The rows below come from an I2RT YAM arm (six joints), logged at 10 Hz.
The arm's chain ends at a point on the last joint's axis. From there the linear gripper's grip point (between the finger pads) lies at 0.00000 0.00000 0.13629 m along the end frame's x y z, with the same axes.
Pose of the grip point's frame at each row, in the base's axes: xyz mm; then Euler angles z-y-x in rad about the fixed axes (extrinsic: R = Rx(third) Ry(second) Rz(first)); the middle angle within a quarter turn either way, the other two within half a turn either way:
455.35 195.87 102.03 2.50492 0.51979 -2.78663
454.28 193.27 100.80 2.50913 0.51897 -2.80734
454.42 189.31 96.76 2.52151 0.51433 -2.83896
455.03 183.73 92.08 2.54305 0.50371 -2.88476
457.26 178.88 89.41 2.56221 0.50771 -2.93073
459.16 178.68 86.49 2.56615 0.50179 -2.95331
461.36 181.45 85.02 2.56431 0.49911 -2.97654
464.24 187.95 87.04 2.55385 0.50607 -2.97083
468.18 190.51 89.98 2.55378 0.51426 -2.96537
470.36 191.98 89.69 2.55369 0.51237 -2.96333
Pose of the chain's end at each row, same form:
387.66 154.76 212.95 2.50492 0.51979 -2.78663
386.68 154.45 212.60 2.50913 0.51897 -2.80734
387.37 153.95 210.02 2.52151 0.51433 -2.83896
389.25 153.41 207.53 2.54305 0.50371 -2.88476
391.00 153.95 205.87 2.56221 0.50771 -2.93073
393.61 156.32 203.87 2.56615 0.50179 -2.95331
396.13 161.79 203.06 2.56431 0.49911 -2.97654
398.17 167.69 204.51 2.55385 0.50607 -2.97083
401.14 169.71 206.80 2.55378 0.51426 -2.96537
403.54 170.92 206.60 2.55369 0.51237 -2.96333

